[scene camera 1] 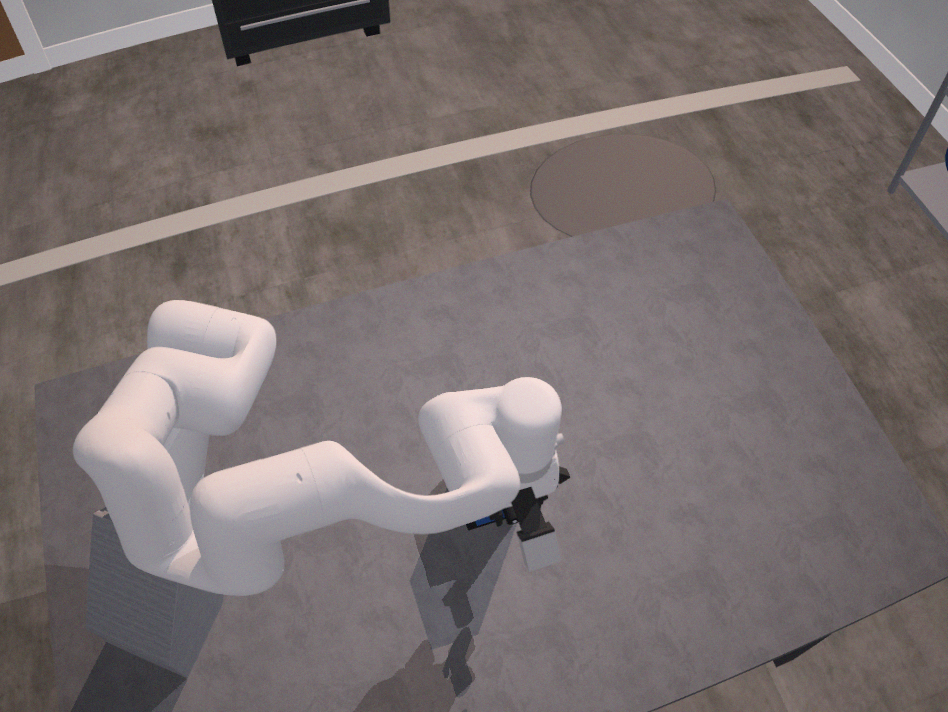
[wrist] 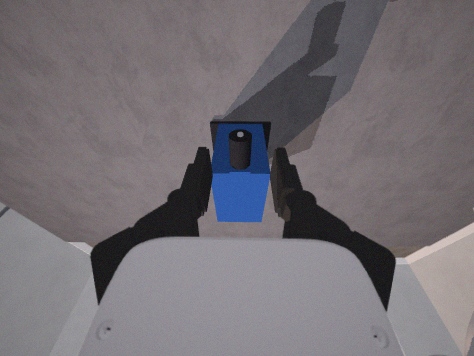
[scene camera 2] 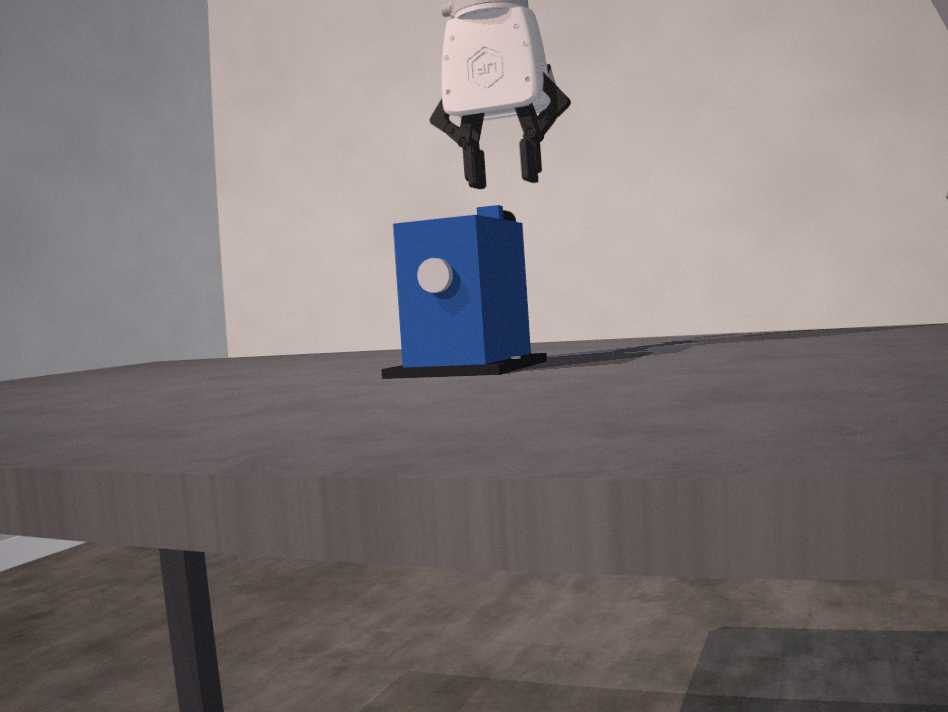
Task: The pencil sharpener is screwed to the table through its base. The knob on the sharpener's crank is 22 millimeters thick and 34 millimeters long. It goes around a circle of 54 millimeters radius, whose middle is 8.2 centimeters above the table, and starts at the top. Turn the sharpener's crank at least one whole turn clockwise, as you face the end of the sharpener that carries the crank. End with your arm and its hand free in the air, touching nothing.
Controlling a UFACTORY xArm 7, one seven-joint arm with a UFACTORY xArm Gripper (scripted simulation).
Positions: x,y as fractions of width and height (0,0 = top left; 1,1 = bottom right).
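You'd see my gripper (scene camera 2: 0.53,0.26) in that view, and there's a blue pencil sharpener (scene camera 2: 0.49,0.41) in it too. I can also see the sharpener (wrist: 0.50,0.56).
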